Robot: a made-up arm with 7 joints. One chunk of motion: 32 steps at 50 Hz.
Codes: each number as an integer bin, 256 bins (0 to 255) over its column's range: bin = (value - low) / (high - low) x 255, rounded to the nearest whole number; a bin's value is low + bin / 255 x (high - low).
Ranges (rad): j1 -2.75..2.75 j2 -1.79..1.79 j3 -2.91..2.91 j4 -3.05..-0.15 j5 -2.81..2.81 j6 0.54..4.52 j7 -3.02..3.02
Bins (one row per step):
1: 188 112 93 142 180 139 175
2: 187 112 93 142 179 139 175
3: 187 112 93 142 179 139 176
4: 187 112 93 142 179 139 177
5: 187 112 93 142 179 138 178
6: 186 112 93 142 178 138 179
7: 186 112 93 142 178 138 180
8: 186 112 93 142 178 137 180
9: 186 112 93 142 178 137 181
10: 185 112 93 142 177 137 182
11: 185 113 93 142 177 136 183
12: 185 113 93 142 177 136 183
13: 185 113 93 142 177 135 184
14: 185 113 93 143 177 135 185
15: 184 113 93 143 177 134 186
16: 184 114 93 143 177 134 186
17: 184 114 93 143 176 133 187
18: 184 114 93 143 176 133 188
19: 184 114 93 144 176 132 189
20: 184 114 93 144 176 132 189
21: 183 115 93 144 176 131 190
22: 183 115 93 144 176 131 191
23: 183 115 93 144 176 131 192
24: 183 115 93 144 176 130 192
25: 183 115 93 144 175 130 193
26: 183 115 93 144 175 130 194
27: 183 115 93 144 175 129 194
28: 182 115 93 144 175 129 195
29: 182 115 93 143 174 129 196
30: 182 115 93 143 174 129 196
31: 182 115 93 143 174 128 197
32: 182 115 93 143 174 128 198
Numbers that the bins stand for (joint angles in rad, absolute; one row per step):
1: 1.3049 -0.2176 -0.7874 -1.4351 1.1571 2.7095 1.1251
2: 1.2833 -0.2176 -0.7874 -1.4351 1.1350 2.7095 1.1251
3: 1.2833 -0.2176 -0.7874 -1.4351 1.1350 2.7095 1.1488
4: 1.2833 -0.2176 -0.7874 -1.4351 1.1350 2.7095 1.1725
5: 1.2833 -0.2176 -0.7874 -1.4351 1.1350 2.6939 1.1962
6: 1.2618 -0.2176 -0.7874 -1.4351 1.1130 2.6939 1.2198
7: 1.2618 -0.2176 -0.7874 -1.4351 1.1130 2.6939 1.2435
8: 1.2618 -0.2176 -0.7874 -1.4351 1.1130 2.6783 1.2435
9: 1.2618 -0.2176 -0.7874 -1.4351 1.1130 2.6783 1.2672
10: 1.2402 -0.2176 -0.7874 -1.4351 1.0909 2.6783 1.2909
11: 1.2402 -0.2036 -0.7874 -1.4351 1.0909 2.6627 1.3146
12: 1.2402 -0.2036 -0.7874 -1.4351 1.0909 2.6627 1.3146
13: 1.2402 -0.2036 -0.7874 -1.4351 1.0909 2.6471 1.3383
14: 1.2402 -0.2036 -0.7874 -1.4237 1.0909 2.6471 1.3620
15: 1.2186 -0.2036 -0.7874 -1.4237 1.0909 2.6315 1.3856
16: 1.2186 -0.1895 -0.7874 -1.4237 1.0909 2.6315 1.3856
17: 1.2186 -0.1895 -0.7874 -1.4237 1.0689 2.6158 1.4093
18: 1.2186 -0.1895 -0.7874 -1.4237 1.0689 2.6158 1.4330
19: 1.2186 -0.1895 -0.7874 -1.4124 1.0689 2.6002 1.4567
20: 1.2186 -0.1895 -0.7874 -1.4124 1.0689 2.6002 1.4567
21: 1.1971 -0.1755 -0.7874 -1.4124 1.0689 2.5846 1.4804
22: 1.1971 -0.1755 -0.7874 -1.4124 1.0689 2.5846 1.5041
23: 1.1971 -0.1755 -0.7874 -1.4124 1.0689 2.5846 1.5278
24: 1.1971 -0.1755 -0.7874 -1.4124 1.0689 2.5690 1.5278
25: 1.1971 -0.1755 -0.7874 -1.4124 1.0469 2.5690 1.5515
26: 1.1971 -0.1755 -0.7874 -1.4124 1.0469 2.5690 1.5751
27: 1.1971 -0.1755 -0.7874 -1.4124 1.0469 2.5534 1.5751
28: 1.1755 -0.1755 -0.7874 -1.4124 1.0469 2.5534 1.5988
29: 1.1755 -0.1755 -0.7874 -1.4237 1.0248 2.5534 1.6225
30: 1.1755 -0.1755 -0.7874 -1.4237 1.0248 2.5534 1.6225
31: 1.1755 -0.1755 -0.7874 -1.4237 1.0248 2.5378 1.6462
32: 1.1755 -0.1755 -0.7874 -1.4237 1.0248 2.5378 1.6699

